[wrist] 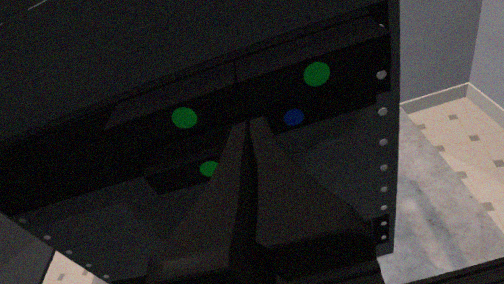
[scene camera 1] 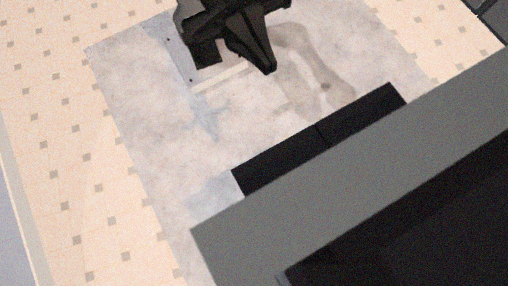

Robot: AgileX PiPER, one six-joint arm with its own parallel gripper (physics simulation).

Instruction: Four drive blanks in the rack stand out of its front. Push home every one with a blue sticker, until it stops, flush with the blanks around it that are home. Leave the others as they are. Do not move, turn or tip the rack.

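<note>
The grey-topped rack [scene camera 1: 345, 150] [wrist: 394, 175] is upright. Two dark blanks stand out of its front side by side: the left one [scene camera 1: 277, 161] [wrist: 184, 118] and the right one [scene camera 1: 362, 115] [wrist: 316, 74], each with a green sticker in the wrist view. Below them in the wrist view are a blank with a blue sticker [wrist: 294, 117] at the right and a blank with a green sticker [wrist: 206, 168] at the left, partly behind a finger. My gripper [scene camera 1: 270, 68] [wrist: 255, 137] is shut and empty, its fingertips together, apart from the rack's front. Dark shading hides the lower blanks' exact depth.
A marbled grey mat [scene camera 1: 165, 145] [wrist: 425, 225] lies in front of the rack on the tiled floor [scene camera 1: 55, 125] [wrist: 460, 135]. The arm's pale base plate [scene camera 1: 182, 62] is on the mat. Grey walls [wrist: 440, 45] stand beyond the rack's right side in the wrist view.
</note>
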